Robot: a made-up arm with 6 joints. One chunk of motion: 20 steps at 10 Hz.
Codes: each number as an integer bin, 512 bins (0 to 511) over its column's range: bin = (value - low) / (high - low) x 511, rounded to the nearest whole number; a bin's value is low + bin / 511 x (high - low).
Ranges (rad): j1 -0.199..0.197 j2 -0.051..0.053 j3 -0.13..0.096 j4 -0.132..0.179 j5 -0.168..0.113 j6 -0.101..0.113
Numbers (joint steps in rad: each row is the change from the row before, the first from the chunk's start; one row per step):
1: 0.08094 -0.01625 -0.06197 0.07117 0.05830 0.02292
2: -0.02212 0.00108 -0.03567 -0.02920 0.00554 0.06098
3: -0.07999 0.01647 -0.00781 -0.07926 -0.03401 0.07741
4: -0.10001 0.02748 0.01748 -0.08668 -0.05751 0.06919
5: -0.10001 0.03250 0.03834 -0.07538 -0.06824 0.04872
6: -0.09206 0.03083 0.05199 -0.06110 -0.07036 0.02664
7: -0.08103 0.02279 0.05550 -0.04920 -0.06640 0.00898
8: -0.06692 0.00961 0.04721 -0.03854 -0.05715 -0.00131
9: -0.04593 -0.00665 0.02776 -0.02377 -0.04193 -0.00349
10: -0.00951 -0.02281 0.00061 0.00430 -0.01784 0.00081
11: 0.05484 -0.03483 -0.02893 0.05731 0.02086 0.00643
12: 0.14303 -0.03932 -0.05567 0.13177 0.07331 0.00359
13: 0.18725 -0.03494 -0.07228 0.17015 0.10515 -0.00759
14: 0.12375 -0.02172 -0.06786 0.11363 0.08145 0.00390
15: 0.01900 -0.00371 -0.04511 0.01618 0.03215 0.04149
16: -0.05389 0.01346 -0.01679 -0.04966 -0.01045 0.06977
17: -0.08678 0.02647 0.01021 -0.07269 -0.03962 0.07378
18: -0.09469 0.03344 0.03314 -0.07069 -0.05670 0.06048
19: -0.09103 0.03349 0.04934 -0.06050 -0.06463 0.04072
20: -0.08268 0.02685 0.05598 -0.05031 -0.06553 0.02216
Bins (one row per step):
1: 361 171 154 334 412 296
2: 228 256 213 169 316 387
3: 154 332 276 87 244 426
4: 128 386 333 74 201 406
5: 128 410 381 93 181 358
6: 138 402 411 116 178 305
7: 152 363 419 136 185 263
8: 170 298 401 154 202 238
9: 198 218 357 178 229 233
10: 245 139 295 224 273 243
11: 328 79 229 311 343 257
12: 441 57 168 433 439 250
13: 498 79 131 496 497 223
14: 416 144 141 404 454 250
15: 281 232 192 243 364 340
16: 187 317 256 135 287 408
17: 145 381 317 97 233 417
18: 135 415 369 101 202 386
19: 139 415 405 117 188 338
20: 150 383 421 134 186 294

